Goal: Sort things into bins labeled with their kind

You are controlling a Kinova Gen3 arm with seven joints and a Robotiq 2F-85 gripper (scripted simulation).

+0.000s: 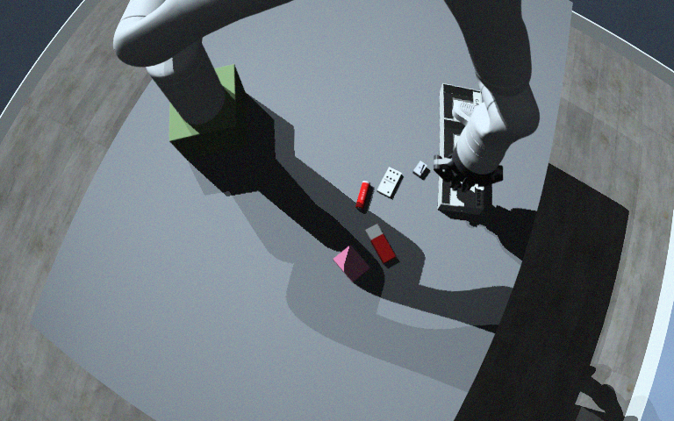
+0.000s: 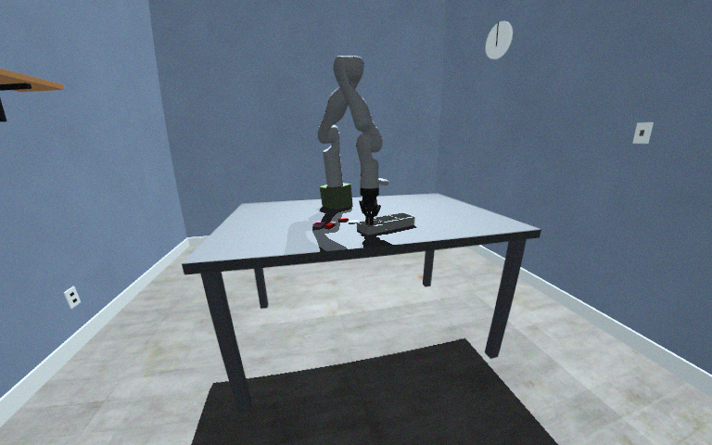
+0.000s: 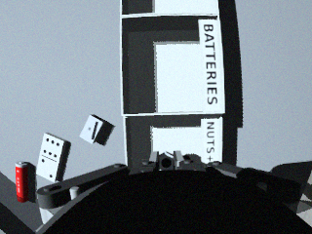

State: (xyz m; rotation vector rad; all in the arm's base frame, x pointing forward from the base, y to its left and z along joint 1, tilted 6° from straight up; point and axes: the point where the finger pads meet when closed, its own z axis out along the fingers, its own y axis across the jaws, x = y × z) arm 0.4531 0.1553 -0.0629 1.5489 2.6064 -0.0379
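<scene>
Right now my hand is 20 mm above the nut. Round my hand: white domino 110 mm behind, 60 mm to the right, 30 mm below; then red battery 140 mm behind, 110 mm to the right, 30 mm below; then bin row 30 mm behind, 80 mm to the left, 20 mm below.
</scene>
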